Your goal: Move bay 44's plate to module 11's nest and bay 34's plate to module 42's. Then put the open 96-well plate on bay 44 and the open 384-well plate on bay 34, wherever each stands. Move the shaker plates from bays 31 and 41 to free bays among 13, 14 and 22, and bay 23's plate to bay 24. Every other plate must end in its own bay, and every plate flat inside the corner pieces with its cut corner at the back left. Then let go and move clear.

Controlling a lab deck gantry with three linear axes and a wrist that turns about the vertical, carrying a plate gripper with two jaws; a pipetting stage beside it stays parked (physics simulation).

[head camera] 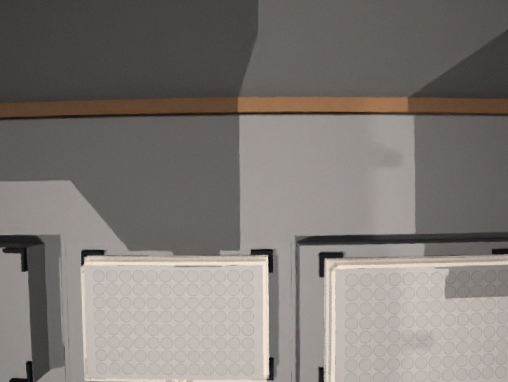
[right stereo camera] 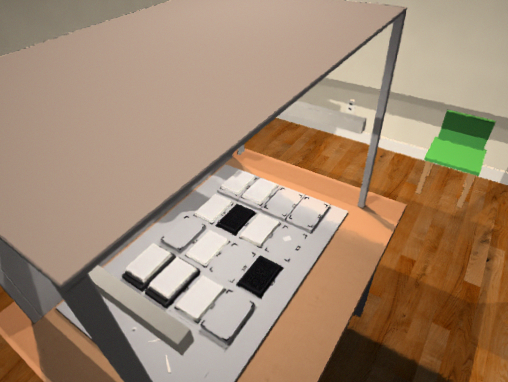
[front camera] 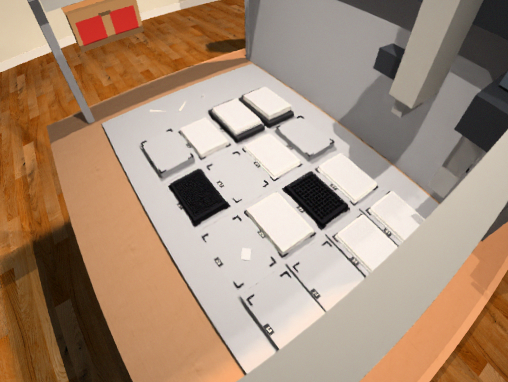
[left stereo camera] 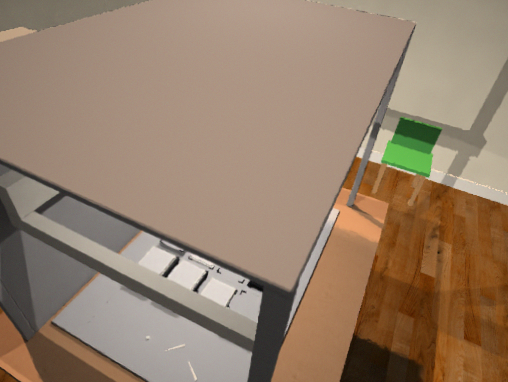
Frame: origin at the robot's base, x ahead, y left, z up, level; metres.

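Seen in the pictures: gripper, between the fingertips: (front camera: 449, 177); robot's base, origin of its link: (right stereo camera: 227, 342) (front camera: 145, 148).
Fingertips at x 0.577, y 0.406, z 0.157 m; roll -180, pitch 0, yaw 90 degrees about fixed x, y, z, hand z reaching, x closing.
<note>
Offsets run from my fingertips to a thing's middle. "spot": to the spot under its first point.
Bay 44's plate @[0.136 m down, 0.021 m back, 0.042 m right] (front camera: 395, 214) (head camera: 420, 325) (right stereo camera: 239, 182) and bay 34's plate @[0.136 m down, 0.021 m back, 0.149 m right] (front camera: 366, 242) (right stereo camera: 260, 192) are white. Module 11's nest @[spot: 0.138 m down, 0.508 m back, 0.364 m right] (front camera: 167, 151) (right stereo camera: 227, 315) and module 42's nest @[spot: 0.138 m down, 0.343 m back, 0.035 m right] (front camera: 306, 135) (right stereo camera: 184, 233) are bare. The black open plates stand on bay 33, coarse-welled @[0.150 m down, 0.185 m back, 0.149 m right] (front camera: 316, 198) (right stereo camera: 236, 219), and bay 12, fine-textured @[0.150 m down, 0.349 m back, 0.363 m right] (front camera: 197, 196) (right stereo camera: 260, 275). White plates sit on shakers 31 @[0.128 m down, 0.512 m back, 0.148 m right] (front camera: 236, 117) (left stereo camera: 187, 275) (right stereo camera: 172, 280) and 41 @[0.128 m down, 0.512 m back, 0.039 m right] (front camera: 267, 103) (left stereo camera: 157, 260) (right stereo camera: 148, 263). Bay 23's plate @[0.150 m down, 0.185 m back, 0.256 m right] (front camera: 280, 221) (right stereo camera: 260, 229) is white. Bays 13, 14, 22 and 24 hold no plate. The gripper's jaws do not show.
White plates also stand on bays 21 @[0.150 m down, 0.513 m back, 0.256 m right] (front camera: 205, 136) (right stereo camera: 200, 297), 32 (front camera: 273, 154) (right stereo camera: 207, 247) and 43 @[0.150 m down, 0.185 m back, 0.042 m right] (front camera: 347, 176) (head camera: 175, 320) (right stereo camera: 214, 207). A small white square @[spot: 0.156 m down, 0.167 m back, 0.356 m right] (front camera: 245, 254) (right stereo camera: 287, 238) lies in bay 13. Thin pale strips @[0.154 m down, 0.681 m back, 0.239 m right] (front camera: 182, 105) (left stereo camera: 175, 347) lie left of the bays. A beam (front camera: 432, 55) hangs at the back right.
</note>
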